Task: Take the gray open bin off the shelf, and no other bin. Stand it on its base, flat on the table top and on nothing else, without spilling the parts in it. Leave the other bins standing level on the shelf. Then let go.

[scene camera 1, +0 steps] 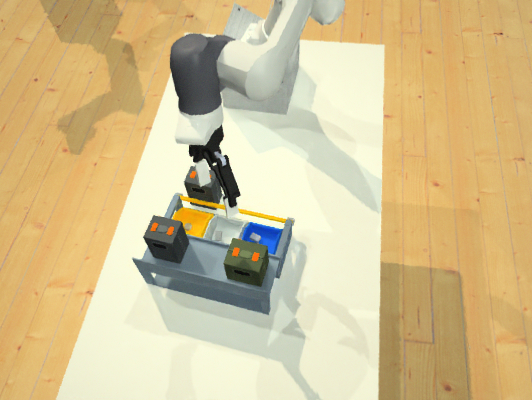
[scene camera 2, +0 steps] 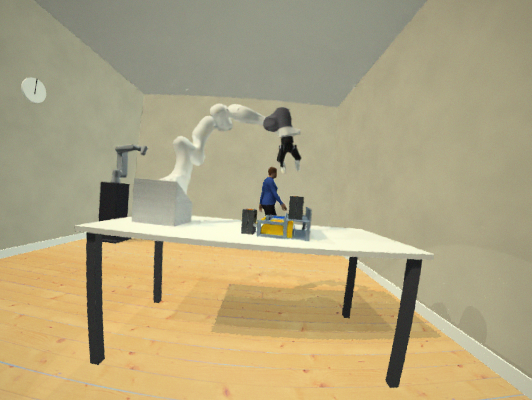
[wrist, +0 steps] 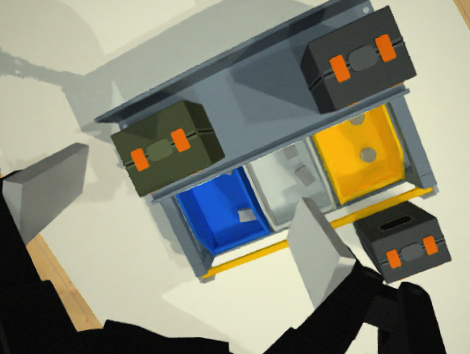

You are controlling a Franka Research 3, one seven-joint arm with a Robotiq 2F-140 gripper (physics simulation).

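Note:
The gray open bin [scene camera 1: 228, 229] [wrist: 278, 196] sits level in the shelf [scene camera 1: 204, 257] [scene camera 2: 308, 218] [wrist: 255, 102], between the blue bin [scene camera 1: 270, 241] [wrist: 215, 215] and the yellow bin [scene camera 1: 199, 218] [scene camera 2: 274, 229] [wrist: 342, 170]. Small gray parts lie in it. Its far end is hidden under the shelf's upper board. My gripper [scene camera 1: 217, 191] [scene camera 2: 290, 168] [wrist: 192, 194] is open and empty, high above the shelf. In the wrist view one fingertip overlaps the gray bin's near end and the other is left of the shelf.
A yellow bar [scene camera 1: 262, 216] [wrist: 357, 216] runs along the shelf's open side. A dark case [scene camera 1: 167, 242] [scene camera 2: 296, 207] [wrist: 360, 85] and a green case [scene camera 1: 244, 270] [wrist: 167, 167] stand on the upper board. Another dark case [scene camera 1: 196, 198] [scene camera 2: 249, 222] [wrist: 412, 230] stands on the table [scene camera 1: 335, 240] [scene camera 2: 210, 233] near the yellow bin.

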